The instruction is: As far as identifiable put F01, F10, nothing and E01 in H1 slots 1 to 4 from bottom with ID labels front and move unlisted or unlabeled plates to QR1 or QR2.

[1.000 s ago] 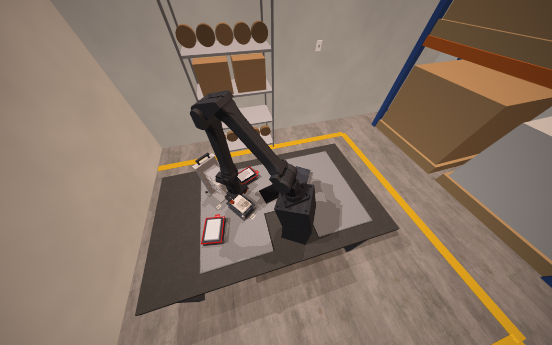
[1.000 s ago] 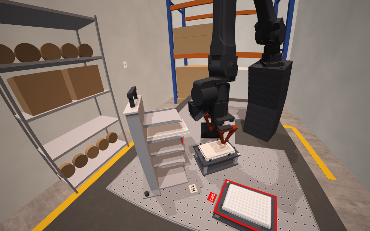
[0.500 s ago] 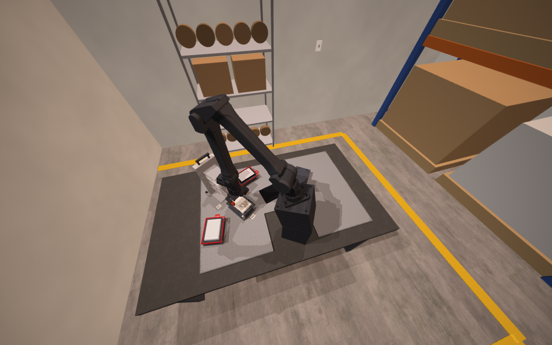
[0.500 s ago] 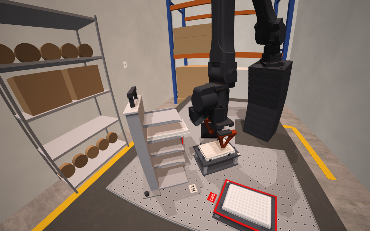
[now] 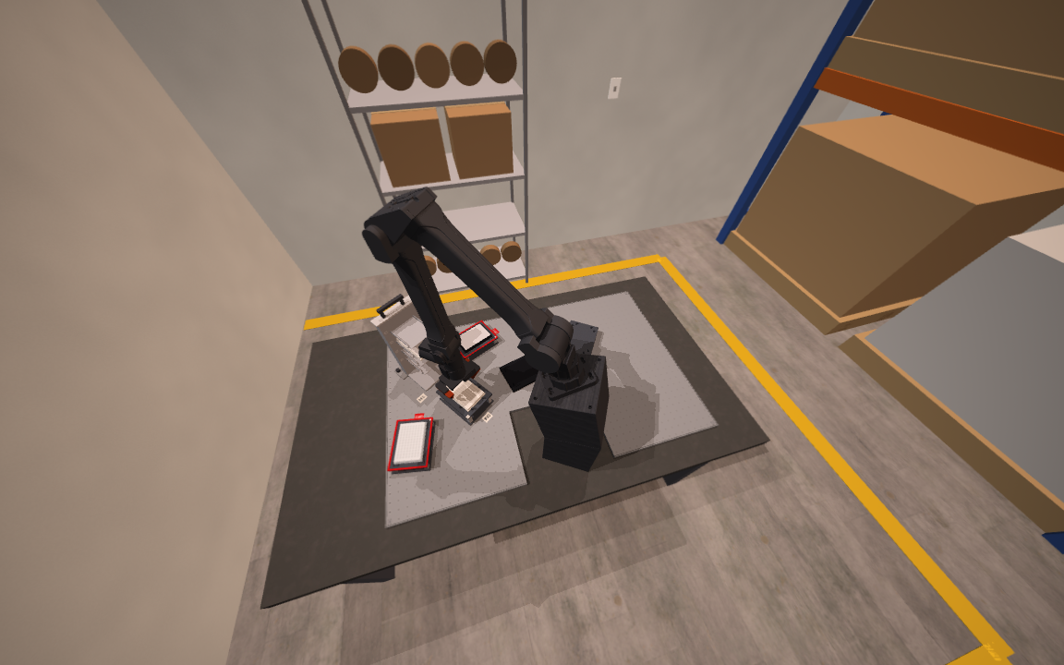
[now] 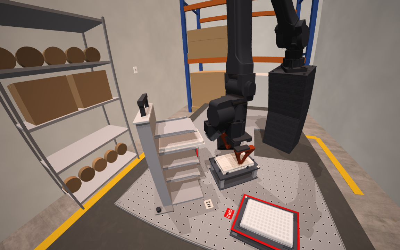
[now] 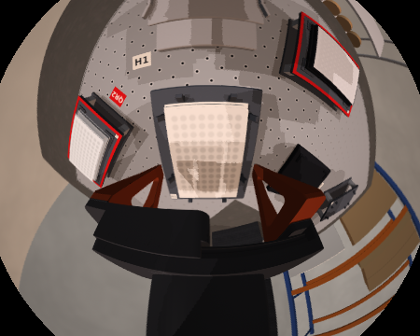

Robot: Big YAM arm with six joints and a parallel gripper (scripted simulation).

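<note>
Now: the dark regrip nest 50 mm below my hand. Round my hand: quarantine nest QR1: 240 mm ahead, 70 mm to the right, 70 mm below; then H1 deck label: 160 mm to the left, 100 mm below, 50 mm ahead; then quarantine nest QR2: 190 mm to the left, 120 mm behind, 70 mm below.
</note>
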